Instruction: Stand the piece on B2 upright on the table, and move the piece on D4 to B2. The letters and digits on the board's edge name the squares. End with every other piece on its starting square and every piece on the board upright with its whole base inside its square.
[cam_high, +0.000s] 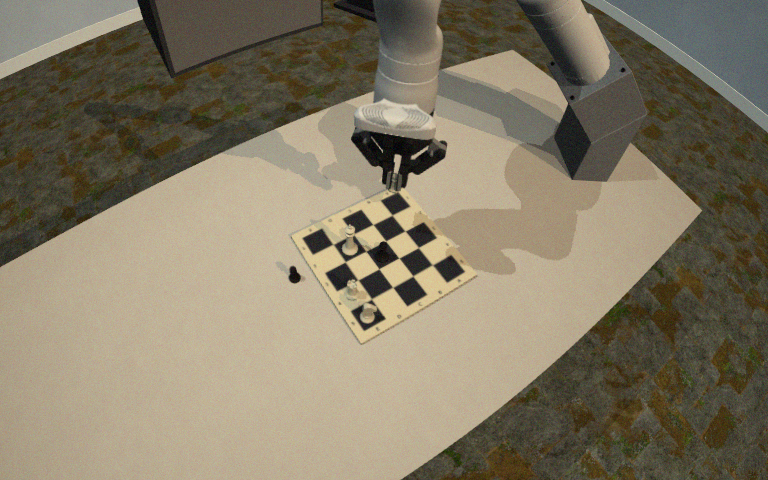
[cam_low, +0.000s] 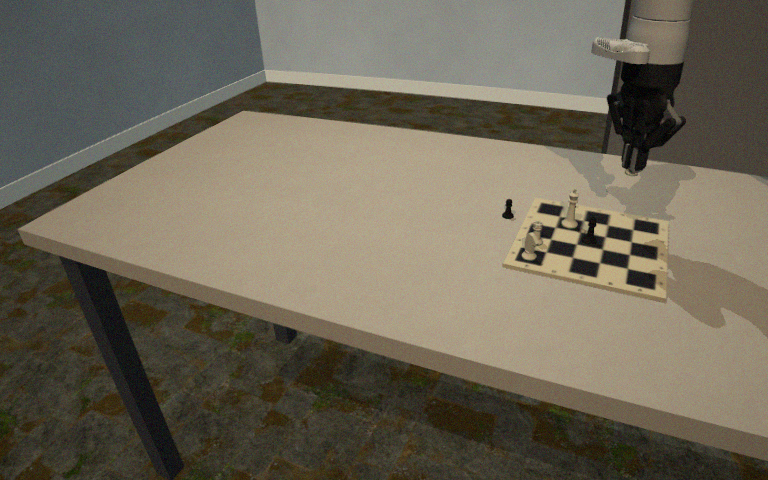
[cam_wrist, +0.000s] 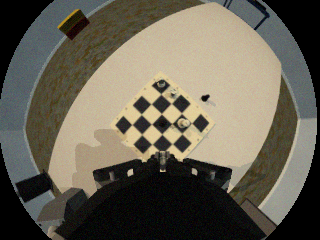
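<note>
Right now my hand is 13 cm above the chessboard, 5 cm short of it and 2 cm to the right of it. From my hand the other things lie so: white king: 10 cm below, 7 cm ahead, 2 cm to the right; white pawn: 1 cm below; black pawn: 17 cm ahead, 12 cm below, 6 cm to the right.
</note>
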